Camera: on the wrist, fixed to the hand. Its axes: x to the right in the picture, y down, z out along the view.
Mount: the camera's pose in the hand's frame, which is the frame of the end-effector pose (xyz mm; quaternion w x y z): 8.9 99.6 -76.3 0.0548 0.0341 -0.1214 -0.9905
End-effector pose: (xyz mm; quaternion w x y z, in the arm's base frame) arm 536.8 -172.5 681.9 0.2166 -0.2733 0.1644 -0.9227
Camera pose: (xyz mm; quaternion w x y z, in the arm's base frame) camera 517.0 -247.6 583.0 0.8728 0.2824 0.3195 0.2375
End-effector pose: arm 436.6 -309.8 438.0 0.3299 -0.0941 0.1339 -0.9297
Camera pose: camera 468.3 -375.6 335.6 0.8833 0.2394 0.1576 0.3709
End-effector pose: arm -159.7 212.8 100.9 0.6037 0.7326 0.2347 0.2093
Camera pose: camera -188.5 262.1 213.0 0.2439 -0.1463 0.6723 -0.6834
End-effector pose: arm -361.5 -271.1 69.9 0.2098 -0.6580 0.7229 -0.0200
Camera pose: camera -481.0 -285.2 106.6 0.1019 -0.7474 -0.6383 -0.1537
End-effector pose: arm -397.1 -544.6 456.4 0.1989 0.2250 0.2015 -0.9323
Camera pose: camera -332.5 -595.2 361.1 0.8958 0.2937 -0.1780 0.2823
